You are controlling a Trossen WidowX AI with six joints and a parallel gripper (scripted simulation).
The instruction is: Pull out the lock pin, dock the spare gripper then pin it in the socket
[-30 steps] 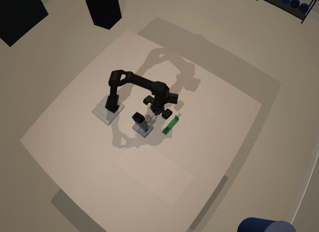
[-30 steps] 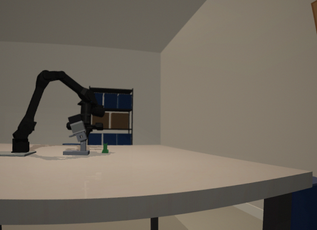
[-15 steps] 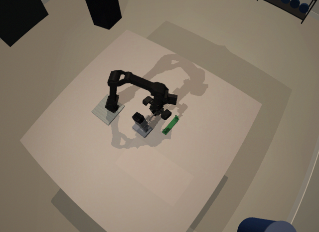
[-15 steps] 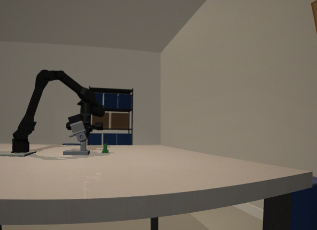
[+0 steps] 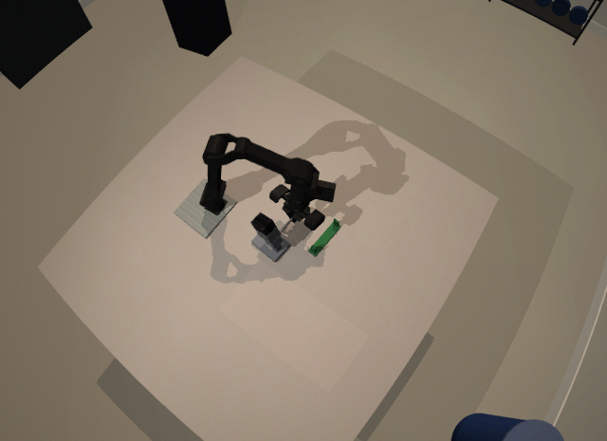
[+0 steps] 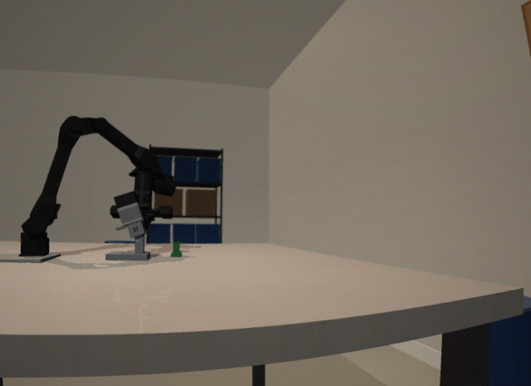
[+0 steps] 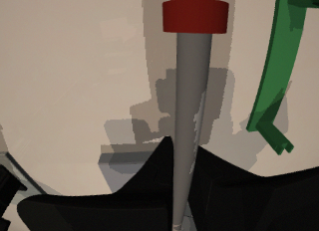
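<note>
The grey mount is 9 cm to the right of my gripper tip and 3 cm behind it. The rest, counted from my gripper tip: green cradle (11 cm ahead, 2 cm below, 1 cm to the left); spare gripper (9 cm to the right, 8 cm above, 3 cm behind).
</note>
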